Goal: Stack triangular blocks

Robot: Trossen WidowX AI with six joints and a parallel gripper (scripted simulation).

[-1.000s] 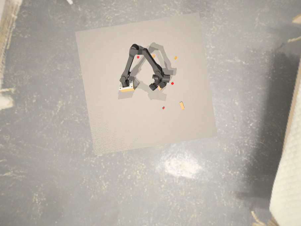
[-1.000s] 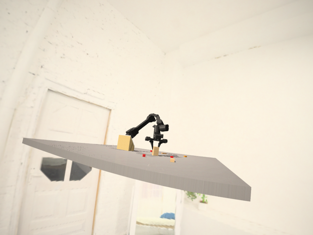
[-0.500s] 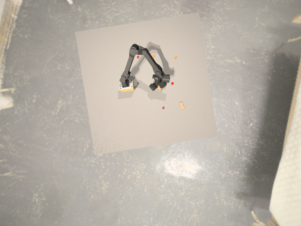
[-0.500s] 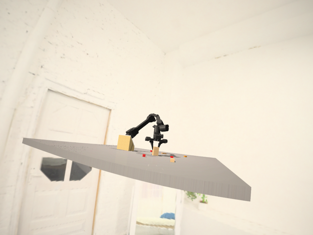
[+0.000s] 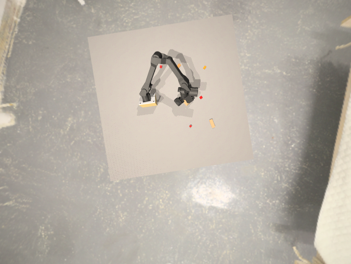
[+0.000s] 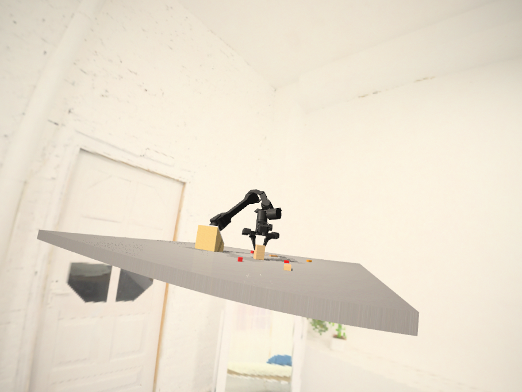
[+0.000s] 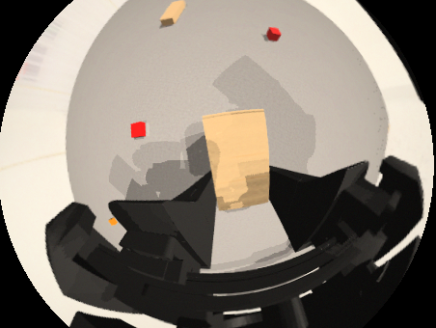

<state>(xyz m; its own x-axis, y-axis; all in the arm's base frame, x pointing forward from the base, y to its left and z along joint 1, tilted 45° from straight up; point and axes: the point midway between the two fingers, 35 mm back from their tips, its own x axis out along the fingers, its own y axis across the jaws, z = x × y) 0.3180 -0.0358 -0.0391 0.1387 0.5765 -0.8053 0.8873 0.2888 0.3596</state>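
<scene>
My gripper tip is now 1 cm below the triangular block. Also, from my gripper tip: orange cube (23 cm ahead, 25 cm to the left, 3 cm below); long tan block (19 cm ahead, 25 cm to the right, 3 cm below).
</scene>
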